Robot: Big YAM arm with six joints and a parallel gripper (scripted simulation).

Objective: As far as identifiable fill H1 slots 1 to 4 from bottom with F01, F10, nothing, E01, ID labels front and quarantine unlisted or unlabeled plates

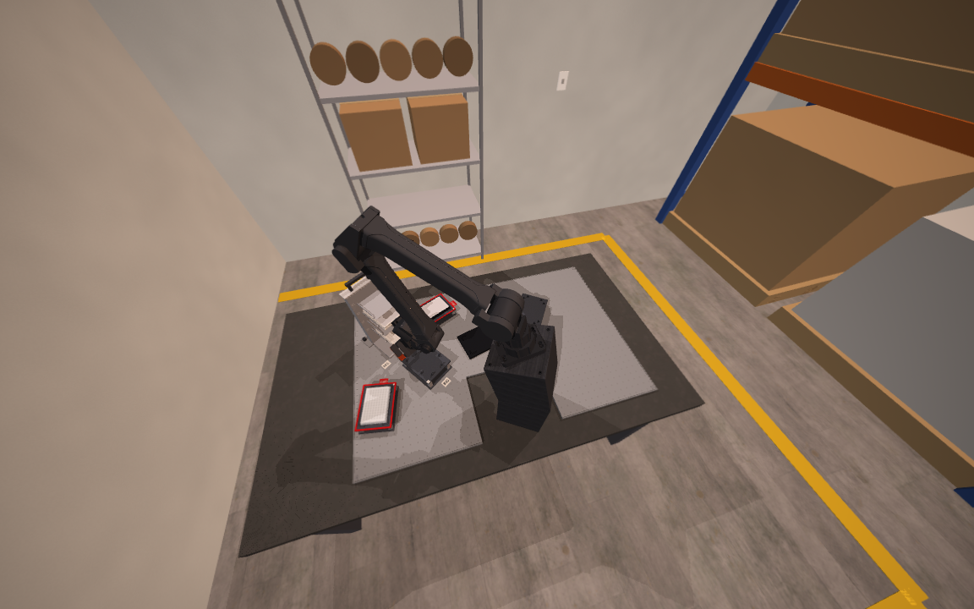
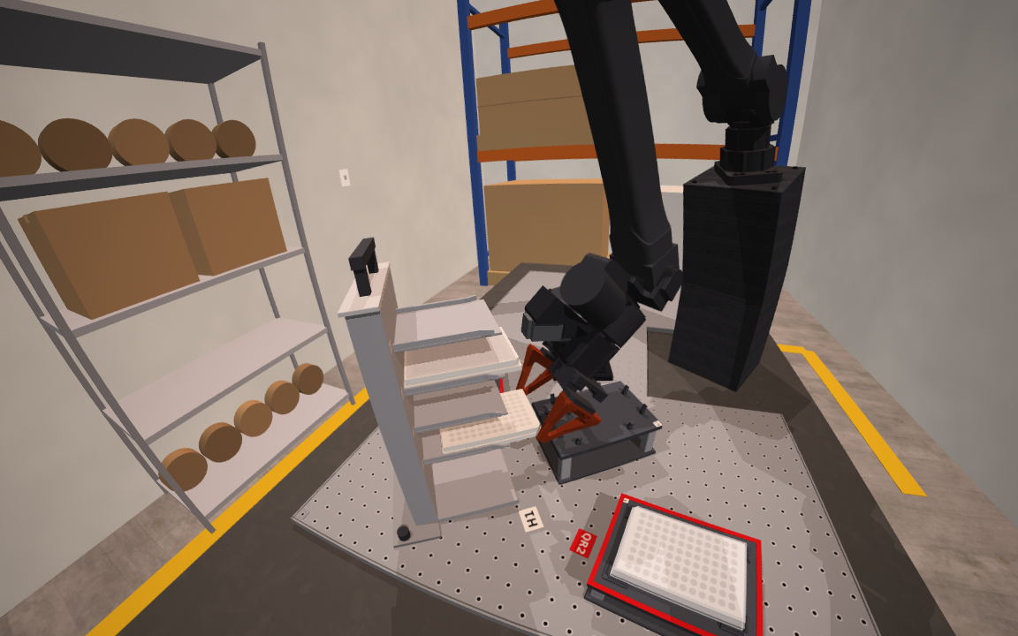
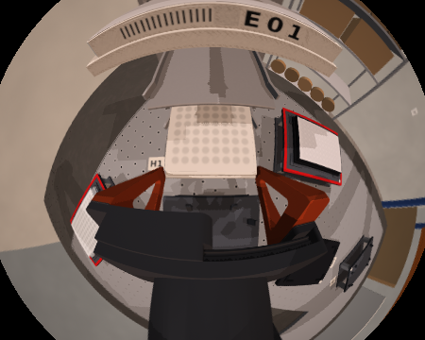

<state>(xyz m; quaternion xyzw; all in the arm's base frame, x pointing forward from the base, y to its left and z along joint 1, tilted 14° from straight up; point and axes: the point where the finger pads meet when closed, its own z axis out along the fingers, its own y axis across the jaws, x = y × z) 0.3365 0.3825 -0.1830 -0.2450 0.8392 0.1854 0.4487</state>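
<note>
The dark regrip nest lies 8 cm behind my hand, 6 cm to the right of it and 4 cm below it. Round my hand: quarantine nest QR1: 17 cm ahead, 13 cm to the right, 6 cm below; H1 deck label: 3 cm behind, 10 cm to the left, 9 cm below; plate hotel H1: 14 cm ahead, 10 cm to the left, 6 cm above.
</note>
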